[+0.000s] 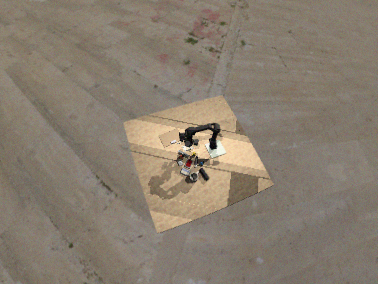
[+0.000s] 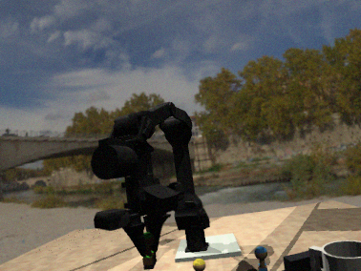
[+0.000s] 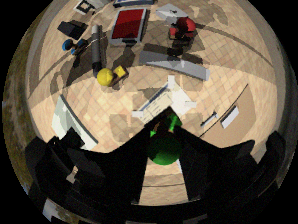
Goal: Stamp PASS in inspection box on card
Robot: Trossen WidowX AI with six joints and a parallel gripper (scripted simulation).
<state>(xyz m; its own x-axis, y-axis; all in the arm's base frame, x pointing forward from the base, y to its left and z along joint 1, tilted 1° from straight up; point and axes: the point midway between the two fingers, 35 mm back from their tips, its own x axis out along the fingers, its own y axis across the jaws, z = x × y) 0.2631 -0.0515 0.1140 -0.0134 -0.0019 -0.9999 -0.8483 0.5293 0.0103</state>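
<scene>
Right now the pale sheet is 90 mm below my gripper tip and 10 mm to the right of it. The rest, counted from my gripper tip: yellow-knobbed stamp: 90 mm to the left, 70 mm below, 30 mm behind; grey flat bar: 90 mm below, 70 mm ahead, 50 mm to the left; green-topped stamp: right at my gripper tip.
</scene>
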